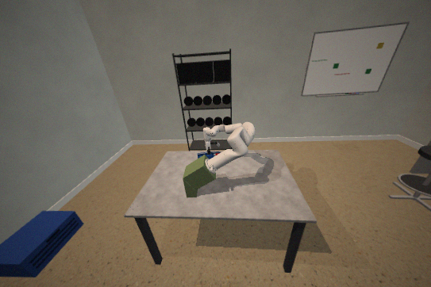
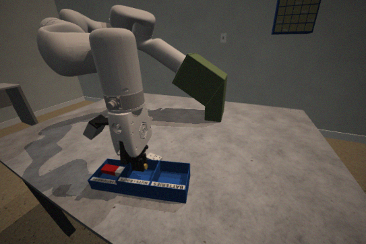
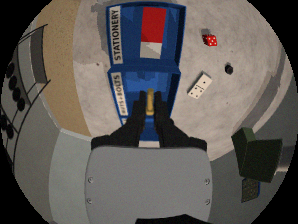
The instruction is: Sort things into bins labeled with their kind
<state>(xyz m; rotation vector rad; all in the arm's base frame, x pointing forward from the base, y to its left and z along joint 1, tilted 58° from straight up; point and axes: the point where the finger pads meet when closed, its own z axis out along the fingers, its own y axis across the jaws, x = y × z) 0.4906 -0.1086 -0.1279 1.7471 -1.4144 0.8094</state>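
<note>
Now: the brass bolt 20 mm below my hand and 10 mm to the left of it. From my hand the other things lie so: blue bin (40 mm below, 10 mm ahead); red-and-white eraser (80 mm to the right, 40 mm below, 20 mm ahead); small silver piece (90 mm to the right, 50 mm below, 20 mm ahead).
</note>
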